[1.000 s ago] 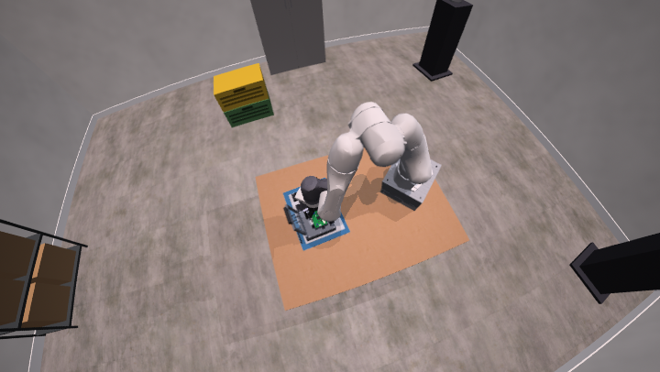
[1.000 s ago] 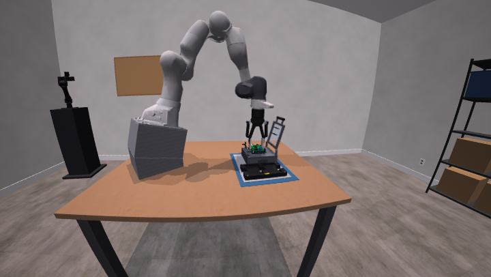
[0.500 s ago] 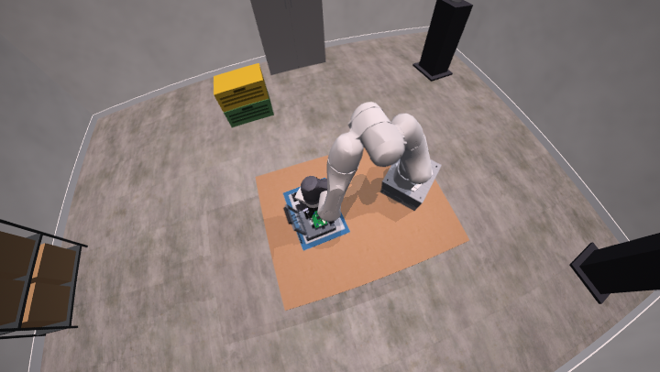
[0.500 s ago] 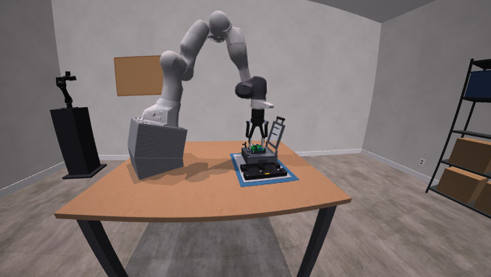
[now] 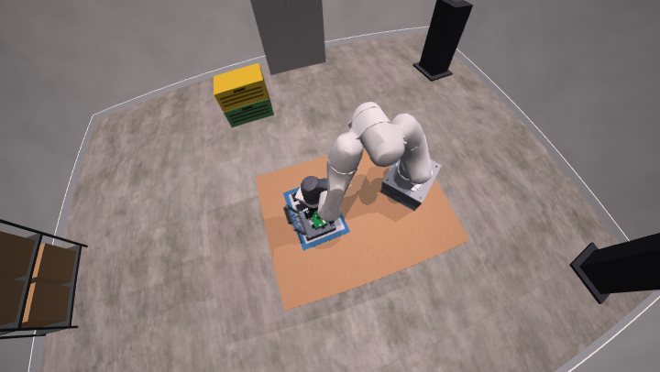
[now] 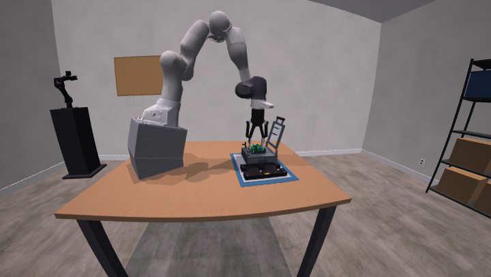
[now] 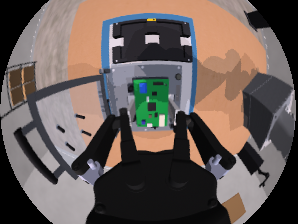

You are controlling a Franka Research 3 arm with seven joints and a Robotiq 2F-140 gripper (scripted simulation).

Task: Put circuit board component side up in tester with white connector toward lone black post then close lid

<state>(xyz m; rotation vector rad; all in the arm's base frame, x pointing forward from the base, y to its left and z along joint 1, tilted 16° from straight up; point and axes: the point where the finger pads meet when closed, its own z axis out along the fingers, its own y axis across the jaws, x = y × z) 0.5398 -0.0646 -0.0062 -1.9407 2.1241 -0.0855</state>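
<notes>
My hand is 20 mm above the green circuit board. Round my hand: tester lid (120 mm ahead, 10 mm to the right, 80 mm above).
</notes>
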